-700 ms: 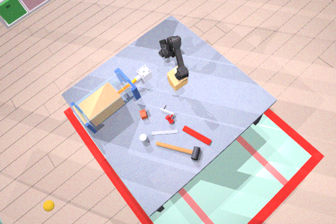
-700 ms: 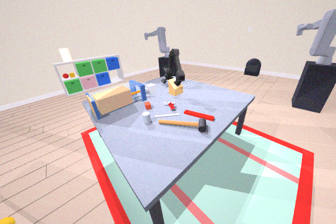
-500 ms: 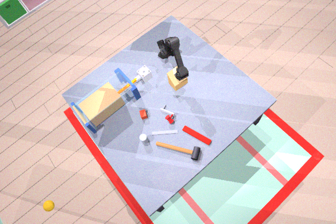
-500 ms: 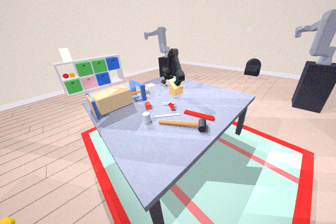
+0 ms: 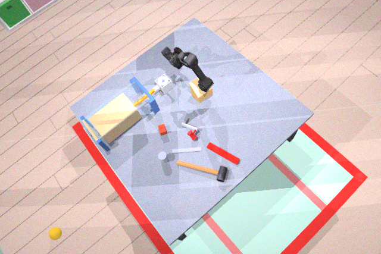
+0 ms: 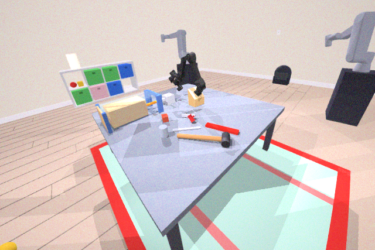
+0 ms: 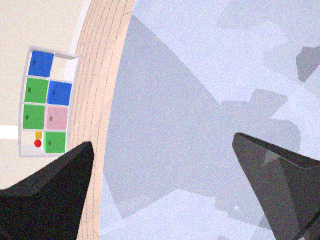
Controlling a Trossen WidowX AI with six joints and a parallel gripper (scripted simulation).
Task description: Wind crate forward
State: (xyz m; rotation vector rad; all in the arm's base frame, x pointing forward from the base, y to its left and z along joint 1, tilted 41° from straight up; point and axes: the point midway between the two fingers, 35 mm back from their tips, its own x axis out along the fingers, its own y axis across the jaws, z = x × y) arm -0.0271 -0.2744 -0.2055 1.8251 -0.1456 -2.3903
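The white crank handle is 31 cm ahead of my gripper tip, 50 cm to the left of it and 10 cm below it. From my gripper tip the other things lie so: white bar: 44 cm ahead, 58 cm to the left, 12 cm below; red knob: 33 cm ahead, 54 cm to the left, 9 cm below; white winch: 17 cm ahead, 9 cm to the left, 9 cm below.
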